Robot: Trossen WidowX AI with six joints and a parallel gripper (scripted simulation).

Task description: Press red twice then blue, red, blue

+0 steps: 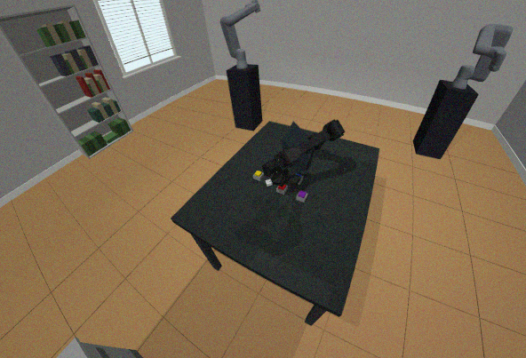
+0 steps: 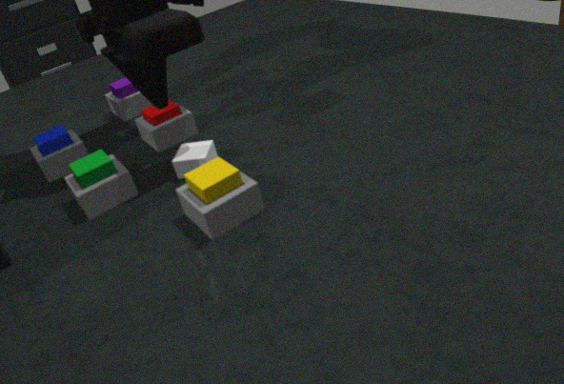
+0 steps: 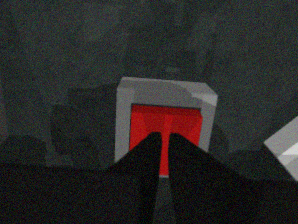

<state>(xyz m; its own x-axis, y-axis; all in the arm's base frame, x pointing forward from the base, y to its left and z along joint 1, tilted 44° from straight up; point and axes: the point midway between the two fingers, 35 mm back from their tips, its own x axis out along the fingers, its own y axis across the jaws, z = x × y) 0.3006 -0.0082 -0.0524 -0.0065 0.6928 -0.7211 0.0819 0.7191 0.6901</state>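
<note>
The red button lies 1 cm below my gripper tip. Round my gripper tip: green button (10 cm behind, 5 cm to the right); small white block (2 cm behind, 9 cm to the right, 3 cm below); purple button (1 cm ahead, 12 cm to the left).
</note>
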